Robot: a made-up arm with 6 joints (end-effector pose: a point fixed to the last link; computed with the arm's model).
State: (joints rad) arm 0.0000 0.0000 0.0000 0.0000 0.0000 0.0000
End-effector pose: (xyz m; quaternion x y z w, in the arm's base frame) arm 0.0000 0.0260 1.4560 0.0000 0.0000 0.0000 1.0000
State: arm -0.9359 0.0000 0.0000 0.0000 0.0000 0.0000
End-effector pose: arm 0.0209 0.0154 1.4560 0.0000 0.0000 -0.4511 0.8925
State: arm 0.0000 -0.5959 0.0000 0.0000 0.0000 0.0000
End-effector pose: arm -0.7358 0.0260 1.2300 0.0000 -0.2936 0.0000 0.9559
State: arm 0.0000 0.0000 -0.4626 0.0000 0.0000 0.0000
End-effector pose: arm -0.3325 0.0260 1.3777 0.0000 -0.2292 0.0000 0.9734
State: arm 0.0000 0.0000 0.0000 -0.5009 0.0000 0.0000
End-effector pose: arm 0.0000 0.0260 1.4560 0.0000 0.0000 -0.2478 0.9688
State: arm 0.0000 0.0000 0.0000 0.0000 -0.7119 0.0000
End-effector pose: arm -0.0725 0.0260 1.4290 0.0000 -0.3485 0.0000 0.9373
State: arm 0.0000 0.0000 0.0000 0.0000 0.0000 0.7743
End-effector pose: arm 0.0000 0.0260 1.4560 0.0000 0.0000 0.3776 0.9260
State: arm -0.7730 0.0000 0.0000 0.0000 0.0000 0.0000
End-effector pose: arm 0.0182 0.0186 1.4560 0.0000 0.0000 -0.3769 0.9262
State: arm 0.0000 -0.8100 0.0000 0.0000 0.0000 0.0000
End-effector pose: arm -0.9495 0.0260 1.0489 0.0000 -0.3940 0.0000 0.9191
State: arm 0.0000 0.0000 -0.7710 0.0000 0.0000 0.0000
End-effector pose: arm -0.5192 0.0260 1.2453 0.0000 -0.3760 0.0000 0.9266
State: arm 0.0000 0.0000 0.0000 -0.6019 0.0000 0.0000
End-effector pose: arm 0.0000 0.0260 1.4560 0.0000 0.0000 -0.2964 0.9551
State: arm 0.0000 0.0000 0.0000 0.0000 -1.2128 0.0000
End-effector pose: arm -0.1040 0.0260 1.3839 0.0000 -0.5699 0.0000 0.8217
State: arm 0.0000 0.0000 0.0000 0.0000 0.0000 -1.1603
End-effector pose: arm 0.0000 0.0260 1.4560 0.0000 0.0000 -0.5481 0.8364
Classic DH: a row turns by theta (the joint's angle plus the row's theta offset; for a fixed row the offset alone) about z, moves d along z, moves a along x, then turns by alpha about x. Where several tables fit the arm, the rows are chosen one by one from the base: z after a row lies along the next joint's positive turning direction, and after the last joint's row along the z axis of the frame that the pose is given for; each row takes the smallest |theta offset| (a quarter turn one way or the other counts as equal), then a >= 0, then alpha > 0; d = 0 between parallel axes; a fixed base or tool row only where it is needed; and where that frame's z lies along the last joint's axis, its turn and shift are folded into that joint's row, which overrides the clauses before.
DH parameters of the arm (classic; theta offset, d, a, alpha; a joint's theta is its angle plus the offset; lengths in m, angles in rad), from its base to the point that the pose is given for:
joint 1: 0 0.145 0 -1.5708
joint 2: -1.5708 0 0.566 0
joint 3: 1.5708 0.026 0 1.5708
joint 4: 0 0.634 0 -1.5708
joint 5: 0 0 0 1.5708
joint 6: 0 0.111 0 0

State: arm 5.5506 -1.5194 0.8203 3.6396 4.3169 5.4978
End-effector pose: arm -0.6018 0.6421 0.6845 0.5673 0.2546 0.6067 0.4953
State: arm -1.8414 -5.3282 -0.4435 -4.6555 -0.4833 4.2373
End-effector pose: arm -0.2446 -0.7863 1.1091 0.3440 0.0450 -0.8722 0.3448
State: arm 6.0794 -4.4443 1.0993 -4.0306 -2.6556 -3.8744
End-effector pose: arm 0.6063 -0.1398 -0.5363 0.1382 -0.2786 -0.0036 0.9504
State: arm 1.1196 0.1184 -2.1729 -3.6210 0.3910 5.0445
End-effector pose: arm -0.2885 -0.4911 0.3312 -0.1864 -0.9110 0.3212 0.1793
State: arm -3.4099 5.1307 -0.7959 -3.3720 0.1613 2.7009
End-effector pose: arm 1.1510 -0.3476 0.0846 0.8531 0.1636 0.4346 0.2377
